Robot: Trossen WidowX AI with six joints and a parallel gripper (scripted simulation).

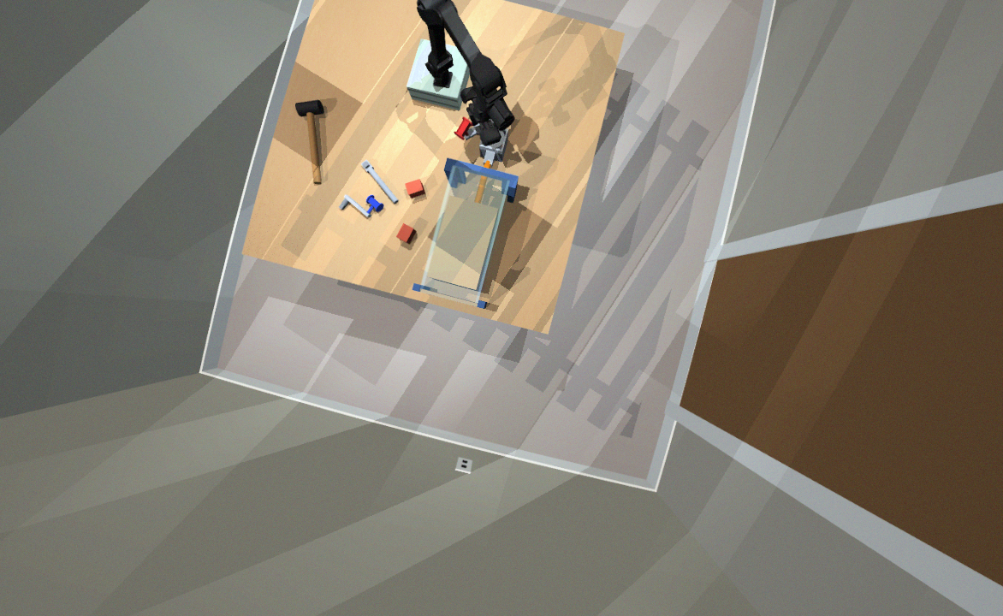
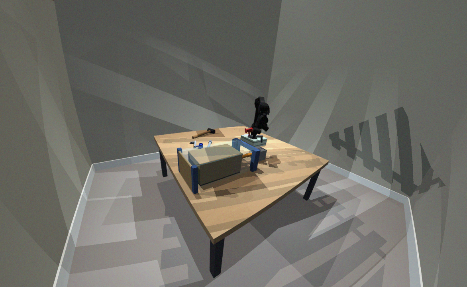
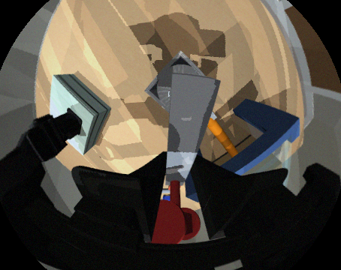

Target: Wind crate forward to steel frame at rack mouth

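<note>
The red knob lies 30 mm ahead of my gripper tip, 30 mm to the right of it and 40 mm above it. Round my gripper tip: orange strap 30 mm ahead, 50 mm to the left, 120 mm below; winch handle 20 mm above; blue steel frame 120 mm ahead, 40 mm to the left, 70 mm below.
</note>
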